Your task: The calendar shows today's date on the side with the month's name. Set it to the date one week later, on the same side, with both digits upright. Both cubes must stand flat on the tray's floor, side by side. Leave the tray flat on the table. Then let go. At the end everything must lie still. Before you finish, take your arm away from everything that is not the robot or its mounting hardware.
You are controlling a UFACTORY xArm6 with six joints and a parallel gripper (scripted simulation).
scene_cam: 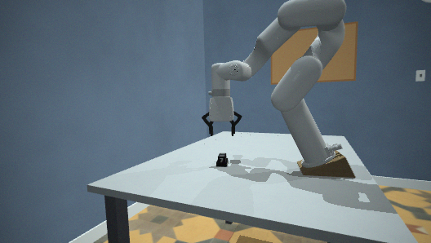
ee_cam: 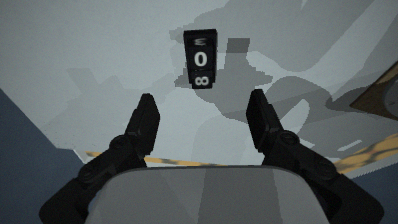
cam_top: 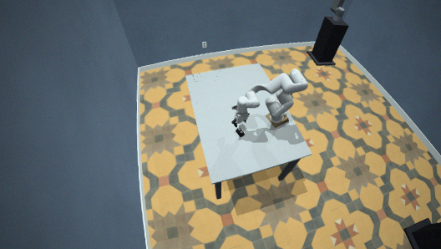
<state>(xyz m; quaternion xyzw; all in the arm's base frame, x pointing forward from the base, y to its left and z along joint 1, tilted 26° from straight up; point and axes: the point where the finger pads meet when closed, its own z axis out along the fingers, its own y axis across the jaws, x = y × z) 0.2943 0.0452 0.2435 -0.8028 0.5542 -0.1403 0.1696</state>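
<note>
The black calendar tray is 12 cm below my hand, 1 cm to the left of it and 1 cm behind it.
</note>
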